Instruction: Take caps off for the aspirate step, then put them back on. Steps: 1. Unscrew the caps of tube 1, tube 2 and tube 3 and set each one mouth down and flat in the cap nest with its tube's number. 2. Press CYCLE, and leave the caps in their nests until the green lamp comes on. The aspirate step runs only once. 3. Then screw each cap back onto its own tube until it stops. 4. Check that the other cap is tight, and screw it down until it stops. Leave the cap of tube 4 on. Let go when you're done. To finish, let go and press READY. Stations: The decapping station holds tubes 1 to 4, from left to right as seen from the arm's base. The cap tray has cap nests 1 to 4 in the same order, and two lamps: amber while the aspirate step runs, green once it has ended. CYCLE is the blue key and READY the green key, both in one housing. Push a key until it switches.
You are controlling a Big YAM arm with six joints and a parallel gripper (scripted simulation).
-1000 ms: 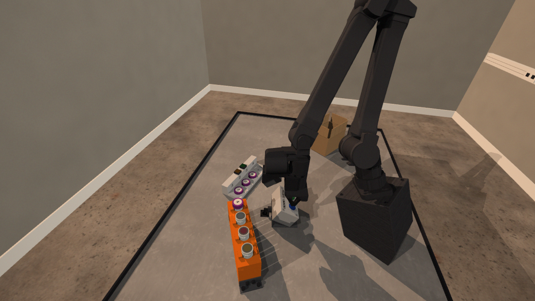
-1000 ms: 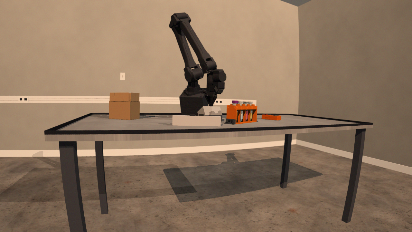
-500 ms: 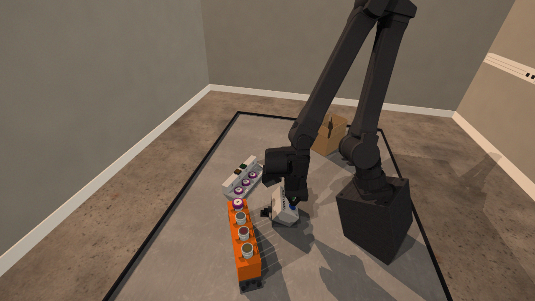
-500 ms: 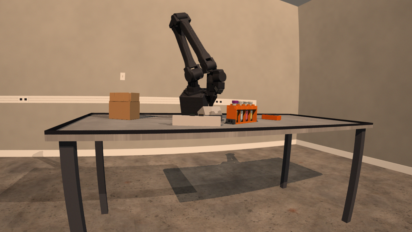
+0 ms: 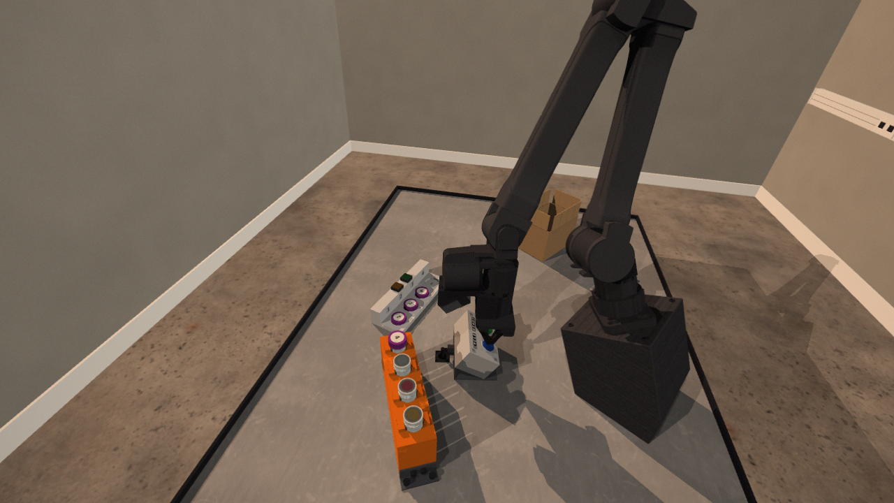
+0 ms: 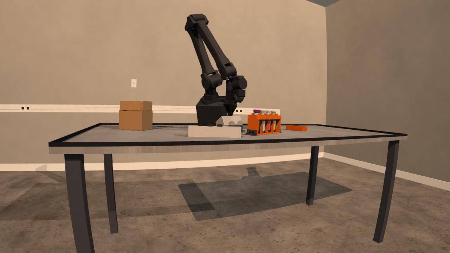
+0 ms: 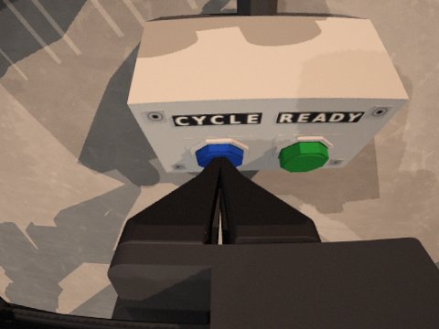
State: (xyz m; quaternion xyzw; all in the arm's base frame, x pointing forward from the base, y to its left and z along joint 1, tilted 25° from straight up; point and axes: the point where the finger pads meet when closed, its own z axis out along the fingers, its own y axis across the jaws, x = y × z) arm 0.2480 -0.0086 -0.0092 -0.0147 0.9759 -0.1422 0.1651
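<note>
Now: the blue key 10 mm below my hand. Round my hand: green key 40 mm to the right, 10 mm below; key housing 30 mm to the right, 30 mm below, 20 mm ahead; cardboard box 470 mm to the right, 210 mm behind, 10 mm below.
</note>
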